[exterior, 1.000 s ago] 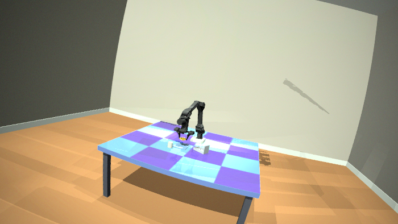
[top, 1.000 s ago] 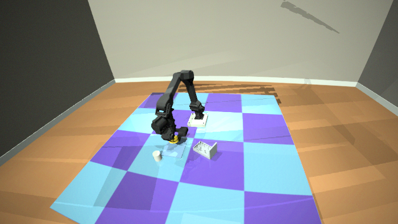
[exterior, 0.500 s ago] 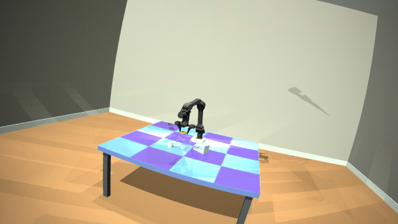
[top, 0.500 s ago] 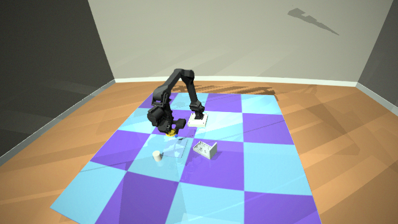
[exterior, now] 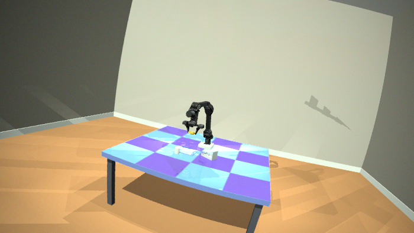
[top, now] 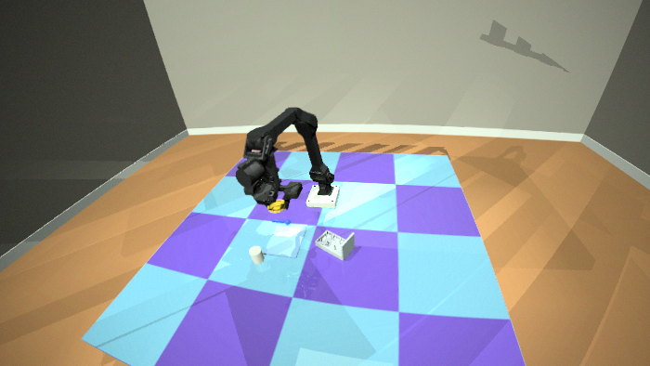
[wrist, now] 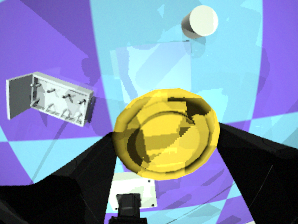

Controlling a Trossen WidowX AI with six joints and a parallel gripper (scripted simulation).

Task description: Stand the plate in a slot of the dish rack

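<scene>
My gripper tip is now 20 mm past the grey dish rack, 180 mm to the right of it and 150 mm above it. Round my gripper tip: yellow plate (10 mm above); then blue spoon (100 mm behind, 60 mm to the right, 170 mm below); then white cup (100 mm ahead, 70 mm to the right, 150 mm below).
</scene>
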